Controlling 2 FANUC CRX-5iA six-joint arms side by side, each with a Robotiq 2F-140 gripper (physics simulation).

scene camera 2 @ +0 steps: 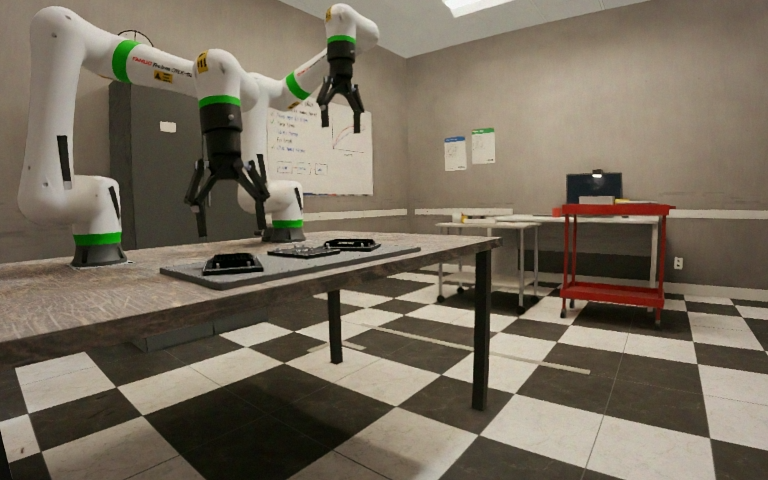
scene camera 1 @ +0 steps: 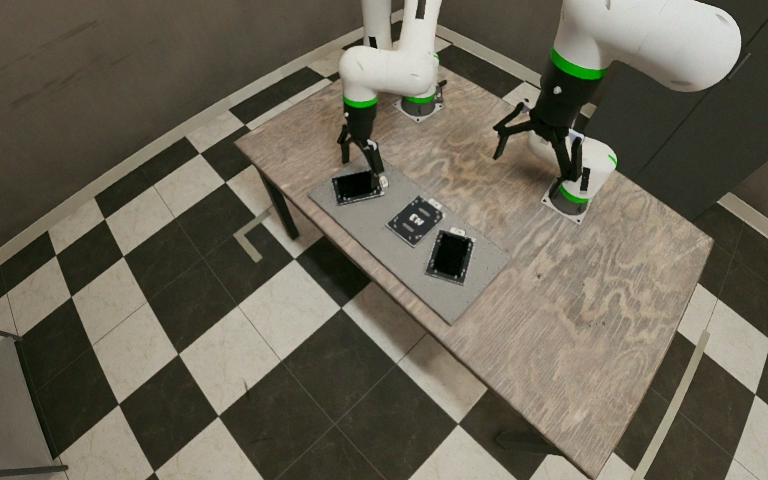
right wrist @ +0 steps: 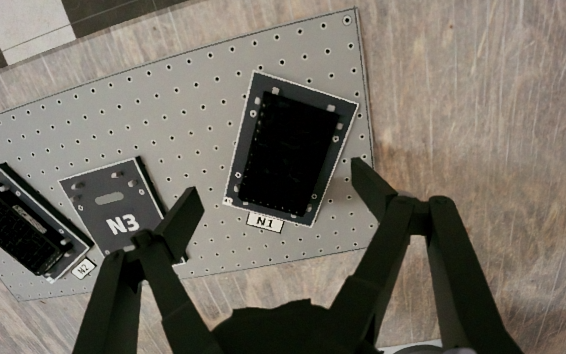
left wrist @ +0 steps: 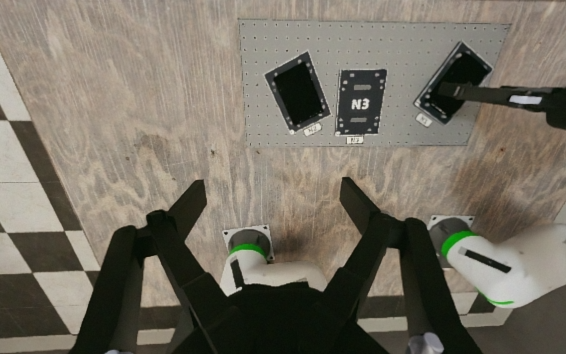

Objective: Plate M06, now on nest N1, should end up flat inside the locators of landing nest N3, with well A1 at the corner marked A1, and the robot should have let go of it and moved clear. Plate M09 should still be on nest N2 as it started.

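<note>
Plate M06 [scene camera 1: 353, 185] [scene camera 2: 232, 263] [left wrist: 459, 72] [right wrist: 290, 155], a black plate, lies flat in nest N1 [right wrist: 326, 170]. My right gripper [scene camera 1: 361, 166] [scene camera 2: 231, 229] [right wrist: 274, 185] is open above it, with the fingers on either side of the plate in the right wrist view, not touching it. Landing nest N3 [scene camera 1: 415, 219] [scene camera 2: 294, 253] [left wrist: 350, 95] [right wrist: 95, 215] holds no plate. Plate M09 [scene camera 1: 451, 254] [scene camera 2: 352, 243] [left wrist: 300, 95] [right wrist: 27, 230] sits in nest N2. My left gripper [scene camera 1: 533, 168] [scene camera 2: 340, 127] [left wrist: 274, 190] is open and empty, high above the table.
The three nests stand on a grey perforated board [scene camera 1: 453, 302] [left wrist: 410, 137] [right wrist: 200, 120] on the wooden table [scene camera 1: 566, 339]. N3 lies between N1 and N2. In scene camera 2, a red cart [scene camera 2: 614, 292] stands on the floor beyond the table.
</note>
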